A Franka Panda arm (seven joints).
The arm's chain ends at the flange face. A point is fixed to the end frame.
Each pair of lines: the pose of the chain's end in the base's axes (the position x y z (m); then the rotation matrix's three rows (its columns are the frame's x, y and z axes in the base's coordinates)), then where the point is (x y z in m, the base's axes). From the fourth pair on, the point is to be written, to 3 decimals.
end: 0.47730 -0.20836 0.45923; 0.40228 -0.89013 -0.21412; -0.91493 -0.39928 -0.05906; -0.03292 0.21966 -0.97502
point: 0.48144 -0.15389 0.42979
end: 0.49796 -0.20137 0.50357; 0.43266 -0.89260 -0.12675; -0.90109 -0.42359 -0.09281; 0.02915 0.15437 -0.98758
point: 0.50289 -0.14761 0.47298
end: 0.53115 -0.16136 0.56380; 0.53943 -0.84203 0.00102; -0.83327 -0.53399 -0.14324; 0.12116 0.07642 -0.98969
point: 0.53257 -0.10852 0.53130
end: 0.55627 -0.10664 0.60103; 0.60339 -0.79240 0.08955; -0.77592 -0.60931 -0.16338; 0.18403 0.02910 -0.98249
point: 0.555 -0.055 0.567
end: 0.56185 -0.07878 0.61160; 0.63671 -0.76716 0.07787; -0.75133 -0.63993 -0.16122; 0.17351 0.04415 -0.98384
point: 0.558 -0.027 0.578
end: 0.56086 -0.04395 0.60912; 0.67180 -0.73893 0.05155; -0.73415 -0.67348 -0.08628; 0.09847 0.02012 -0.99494
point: 0.554 0.010 0.579
